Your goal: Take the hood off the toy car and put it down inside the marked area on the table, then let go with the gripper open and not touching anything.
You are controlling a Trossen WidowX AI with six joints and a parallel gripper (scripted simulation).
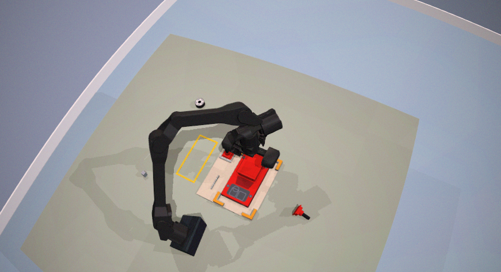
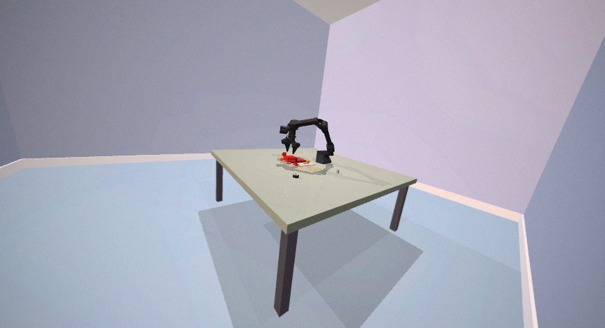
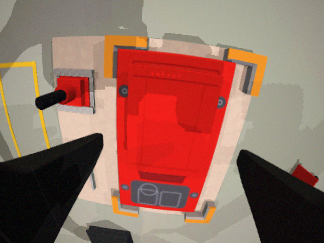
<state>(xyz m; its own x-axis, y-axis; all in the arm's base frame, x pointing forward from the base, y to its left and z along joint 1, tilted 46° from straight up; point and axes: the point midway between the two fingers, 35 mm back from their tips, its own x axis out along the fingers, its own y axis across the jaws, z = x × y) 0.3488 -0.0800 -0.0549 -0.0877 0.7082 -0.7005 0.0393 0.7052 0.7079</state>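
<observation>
Right now my gripper tip is 4 cm above the red hood. Round my gripper tip: small wheel (18 cm ahead, 33 cm to the left, 7 cm below).
</observation>
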